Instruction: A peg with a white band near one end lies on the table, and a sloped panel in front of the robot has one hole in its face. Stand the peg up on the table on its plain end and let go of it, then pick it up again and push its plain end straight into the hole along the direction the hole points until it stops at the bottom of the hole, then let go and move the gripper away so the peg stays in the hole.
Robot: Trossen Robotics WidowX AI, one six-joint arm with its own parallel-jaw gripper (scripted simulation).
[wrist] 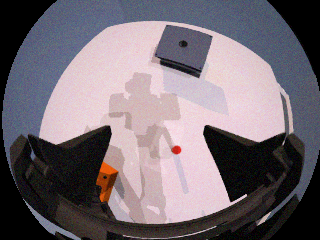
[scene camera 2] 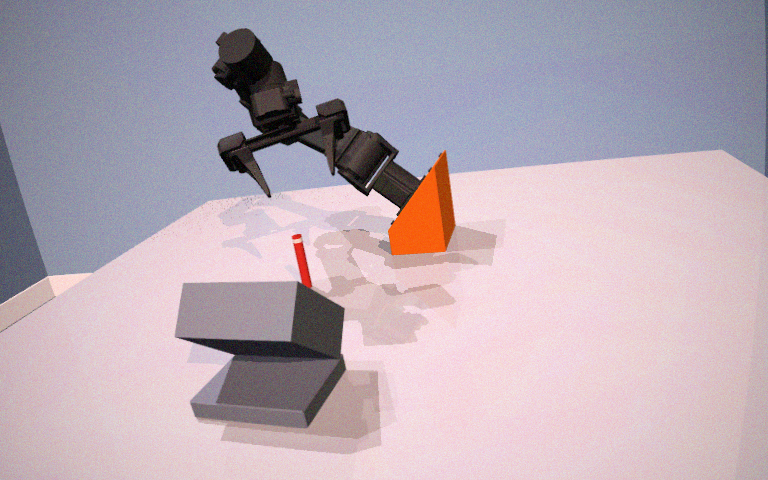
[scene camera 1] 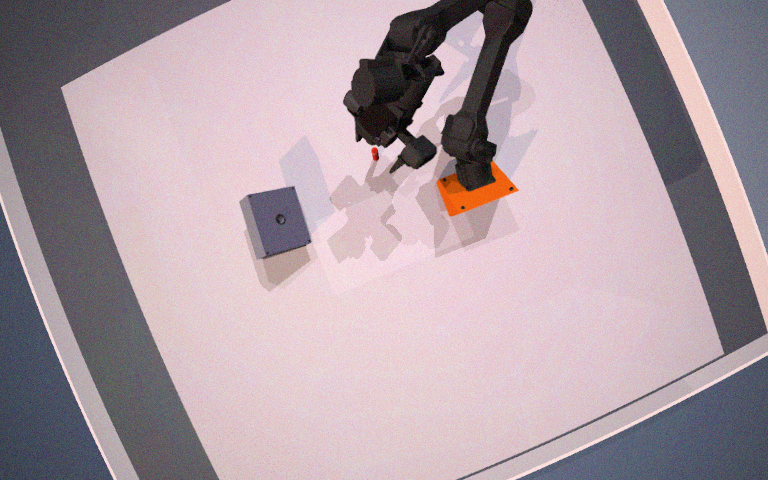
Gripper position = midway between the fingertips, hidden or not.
My gripper [scene camera 2: 301,185] is open, holding nothing. I also see a panel [scene camera 2: 270,319].
My gripper is seen too in the wrist view [wrist: 158,130] and in scene camera 1 [scene camera 1: 374,156]. The panel shows as well in the wrist view [wrist: 193,56] and in scene camera 1 [scene camera 1: 266,235].
